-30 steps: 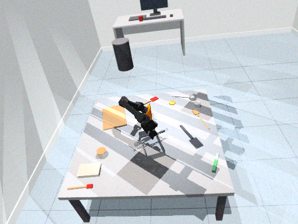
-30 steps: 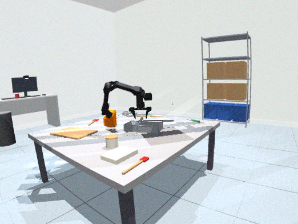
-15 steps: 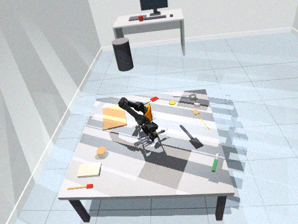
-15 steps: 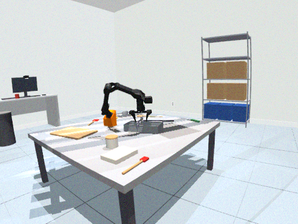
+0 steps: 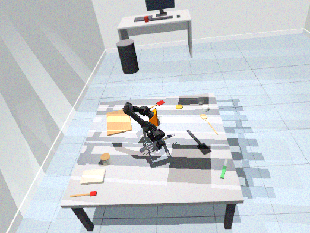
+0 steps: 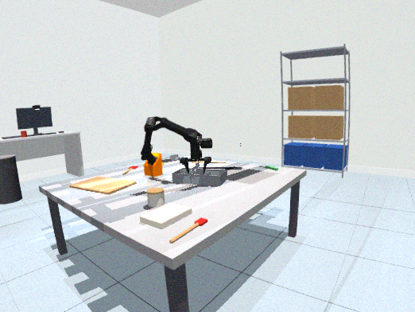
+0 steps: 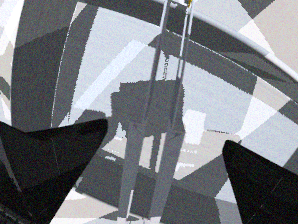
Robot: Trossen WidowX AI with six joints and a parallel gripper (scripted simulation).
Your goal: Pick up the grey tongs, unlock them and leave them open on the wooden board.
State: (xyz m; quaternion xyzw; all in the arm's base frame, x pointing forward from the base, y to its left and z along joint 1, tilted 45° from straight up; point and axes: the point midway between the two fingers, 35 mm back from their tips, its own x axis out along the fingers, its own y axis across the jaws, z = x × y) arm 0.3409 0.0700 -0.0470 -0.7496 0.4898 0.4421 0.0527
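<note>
My gripper tip is now 2 cm short of the roasting tin, 1 cm to the right of it and 1 cm above it. Also, from my gripper tip: jar (41 cm to the right, 15 cm ahead, 1 cm below); yellow lock piece (6 cm to the left, 5 cm behind, 3 cm above); dark spatula (35 cm to the left, 8 cm behind, 4 cm below).
</note>
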